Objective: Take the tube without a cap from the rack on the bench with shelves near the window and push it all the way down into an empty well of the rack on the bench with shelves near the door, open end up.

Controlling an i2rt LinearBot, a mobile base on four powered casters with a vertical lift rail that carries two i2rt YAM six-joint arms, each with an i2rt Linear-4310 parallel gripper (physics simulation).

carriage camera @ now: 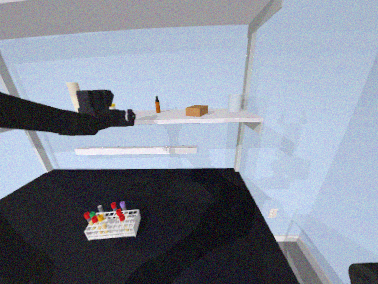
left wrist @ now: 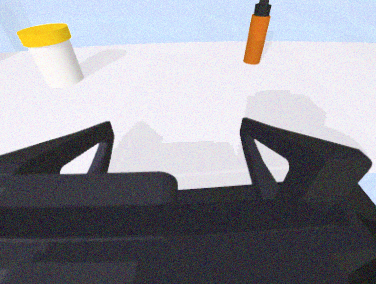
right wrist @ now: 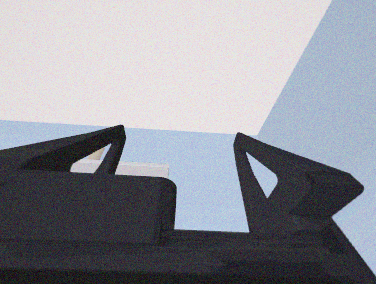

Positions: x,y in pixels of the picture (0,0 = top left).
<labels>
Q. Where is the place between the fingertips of my left gripper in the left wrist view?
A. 177,126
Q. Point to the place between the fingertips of my right gripper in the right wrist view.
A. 180,135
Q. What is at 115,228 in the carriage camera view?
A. A white tube rack.
</labels>
